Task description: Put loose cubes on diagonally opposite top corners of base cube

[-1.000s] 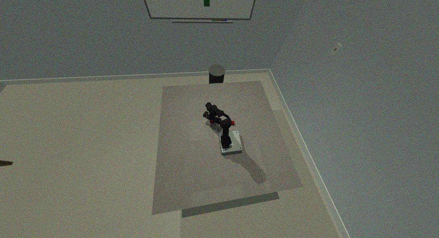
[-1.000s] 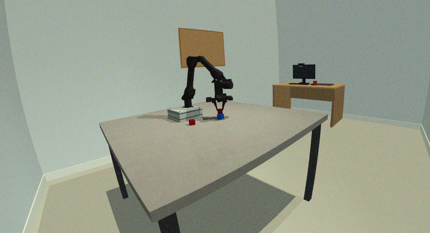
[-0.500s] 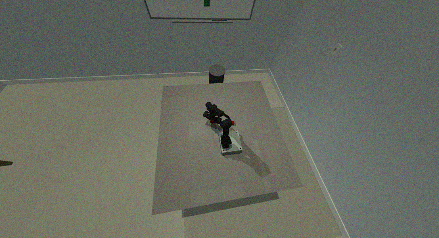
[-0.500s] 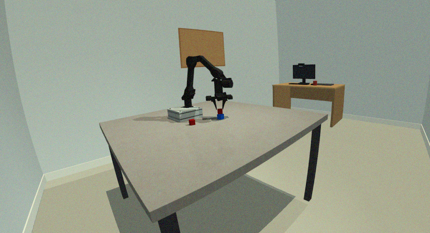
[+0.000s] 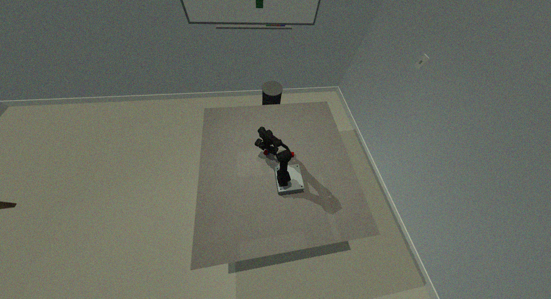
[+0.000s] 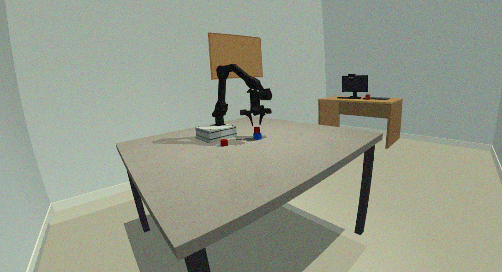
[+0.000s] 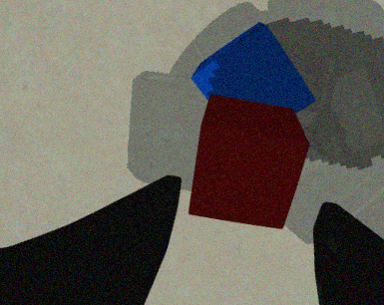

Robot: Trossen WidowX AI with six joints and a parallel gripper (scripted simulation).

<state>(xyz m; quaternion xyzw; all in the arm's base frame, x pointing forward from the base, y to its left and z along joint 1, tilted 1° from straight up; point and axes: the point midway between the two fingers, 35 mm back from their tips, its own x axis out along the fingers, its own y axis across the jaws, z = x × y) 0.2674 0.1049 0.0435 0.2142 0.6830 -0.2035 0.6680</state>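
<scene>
Now: gripper tip 2 cm short of the blue cube, 1 cm to the left of it and 6 cm above it.
</scene>
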